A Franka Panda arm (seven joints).
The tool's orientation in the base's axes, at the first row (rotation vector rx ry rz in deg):
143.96, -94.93, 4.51
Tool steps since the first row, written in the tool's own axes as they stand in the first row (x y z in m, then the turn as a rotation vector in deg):
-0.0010, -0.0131, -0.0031, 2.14, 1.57, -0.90
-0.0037, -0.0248, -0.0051, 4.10, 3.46, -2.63
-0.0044, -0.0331, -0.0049, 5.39, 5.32, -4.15
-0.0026, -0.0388, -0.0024, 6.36, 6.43, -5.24
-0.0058, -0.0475, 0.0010, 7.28, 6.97, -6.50
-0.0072, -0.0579, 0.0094, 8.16, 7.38, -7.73
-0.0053, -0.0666, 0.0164, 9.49, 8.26, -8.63
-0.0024, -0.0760, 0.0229, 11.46, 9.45, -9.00
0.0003, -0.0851, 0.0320, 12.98, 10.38, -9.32
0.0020, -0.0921, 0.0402, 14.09, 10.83, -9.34
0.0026, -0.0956, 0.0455, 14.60, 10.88, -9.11
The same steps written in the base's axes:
0.0117, 0.0064, 0.0019, -0.57, -2.44, 1.26
0.0214, 0.0137, 0.0026, -1.48, -4.72, 3.35
0.0288, 0.0175, 0.0017, -2.63, -6.41, 5.16
0.0347, 0.0178, -0.0010, -3.24, -7.57, 6.44
0.0413, 0.0236, -0.0055, -3.33, -8.45, 7.83
0.0500, 0.0278, -0.0148, -3.33, -9.24, 9.19
0.0586, 0.0284, -0.0222, -3.58, -10.67, 10.30
0.0682, 0.0286, -0.0290, -3.89, -12.87, 10.99
0.0773, 0.0284, -0.0385, -4.13, -14.58, 11.56
0.0842, 0.0284, -0.0470, -4.10, -15.76, 11.74
0.0875, 0.0285, -0.0524, -3.95, -16.28, 11.58

